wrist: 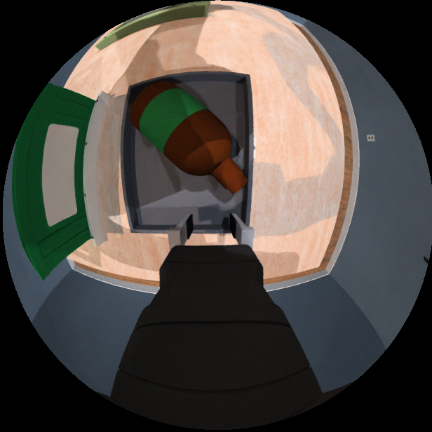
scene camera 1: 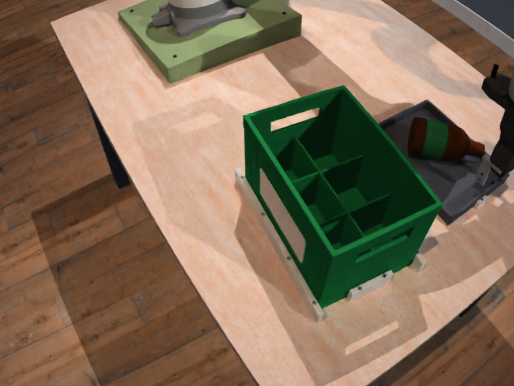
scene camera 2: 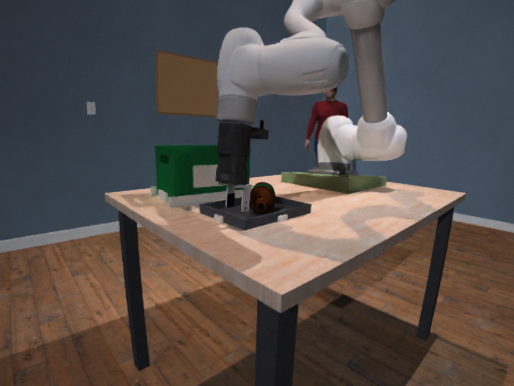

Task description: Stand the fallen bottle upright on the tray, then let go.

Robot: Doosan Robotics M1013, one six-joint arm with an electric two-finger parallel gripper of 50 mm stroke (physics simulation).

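Frame: origin at the arm's base, x right, y ahead, z up, level; centimetres.
Seen in the pictures: gripper, fingertip midpoint: (scene camera 1: pixel 488 175) (scene camera 2: pixel 236 209); arm's base, origin of the base link: (scene camera 1: pixel 201 12) (scene camera 2: pixel 333 174).
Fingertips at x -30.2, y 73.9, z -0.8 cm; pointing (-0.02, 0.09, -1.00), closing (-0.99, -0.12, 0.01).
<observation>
Pixels of each thing's top centre, then the offset from my fingertips to it.
- brown bottle, middle of its top: (scene camera 1: pixel 453 129) (scene camera 2: pixel 262 186) dy -10.0, dx +3.0, dz +4.4 cm
- dark grey tray, middle of its top: (scene camera 1: pixel 439 152) (scene camera 2: pixel 256 204) dy -9.8, dx +5.1, dz -1.0 cm
- tall green crate, middle of its top: (scene camera 1: pixel 340 157) (scene camera 2: pixel 202 146) dy -7.0, dx +33.4, dz +14.0 cm
The brown bottle (scene camera 1: pixel 417 140) (scene camera 2: pixel 262 200) (wrist: pixel 202 142) with a green band lies on its side in the dark grey tray (scene camera 1: pixel 446 192) (scene camera 2: pixel 243 220) (wrist: pixel 150 185). In the wrist view it lies diagonally, its base at the tray's upper left corner and its neck close to the right wall. My gripper (scene camera 1: pixel 492 176) (scene camera 2: pixel 238 204) (wrist: pixel 210 221) is open and empty, with its fingertips low at the tray's end near the neck. In the wrist view the neck lies above and to the right of the finger gap, outside it. In scene camera 1 the arm partly hides the gripper.
A tall green crate (scene camera 1: pixel 345 275) (scene camera 2: pixel 175 172) (wrist: pixel 30 165) with compartments stands beside the tray, with pale strips (scene camera 1: pixel 289 259) (wrist: pixel 95 175) along its base. The green base plate (scene camera 1: pixel 235 50) (scene camera 2: pixel 350 183) of the arm is farther back. A person (scene camera 2: pixel 328 111) in red stands behind the table.
</observation>
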